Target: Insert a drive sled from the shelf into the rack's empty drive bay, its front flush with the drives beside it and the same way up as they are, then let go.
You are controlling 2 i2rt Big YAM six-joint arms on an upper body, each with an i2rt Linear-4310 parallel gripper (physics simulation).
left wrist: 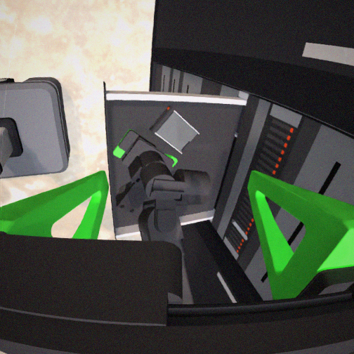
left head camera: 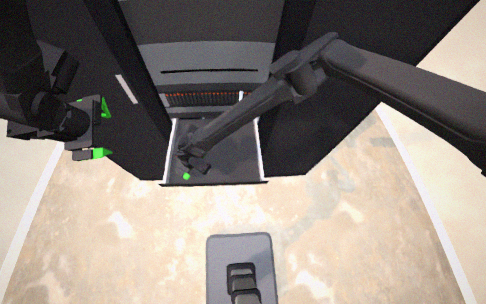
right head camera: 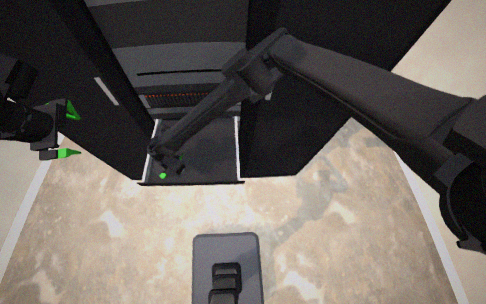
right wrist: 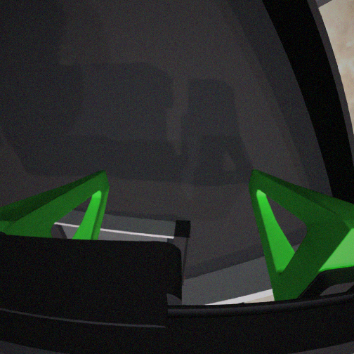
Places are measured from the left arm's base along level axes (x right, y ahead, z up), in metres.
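Where they show: left gripper, fingertip midpoint: (left head camera: 109, 134) (right head camera: 79, 135).
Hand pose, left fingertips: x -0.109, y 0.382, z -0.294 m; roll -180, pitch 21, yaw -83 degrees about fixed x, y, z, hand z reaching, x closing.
Each offset is from my left fingertips to the top centre of the thing. "*": to the spot under its first point. Level surfaces: height alone.
A grey drive sled (left wrist: 177, 131) (right wrist: 145, 227) lies turned at an angle on the pulled-out shelf @(dz -0.379 m) (left head camera: 235, 162) (right head camera: 212, 162) (left wrist: 220, 125); in the head views the right arm mostly hides it. The rack's drive row @(* dx +0.184, dy +0.335, dz -0.204 m) (left head camera: 200, 98) (right head camera: 175, 99) (left wrist: 282, 145) has orange-tipped drives and a pale narrow gap (left head camera: 241, 95) (left wrist: 240, 230). My right gripper (left head camera: 192, 169) (right head camera: 171, 166) (left wrist: 141, 145) (right wrist: 178, 177) is open and empty over the shelf, close beside the sled. My left gripper (left head camera: 110, 134) (right head camera: 80, 135) is open and empty, away at the left of the shelf.
Dark rack doors @(* dx +0.945, dy +0.316, dz -0.292 m) (left head camera: 340, 115) (right head camera: 310, 115) stand on both sides of the shelf, with pale handle strips @(* dx -0.122, dy +0.315, dz -0.111 m) (left head camera: 126, 89) (right head camera: 106, 90). The right arm crosses in front of the drive row. A grey base @(dz -1.035 m) (left head camera: 218, 255) (right head camera: 204, 255) (left wrist: 42, 125) with dark stacked parts stands before the shelf.
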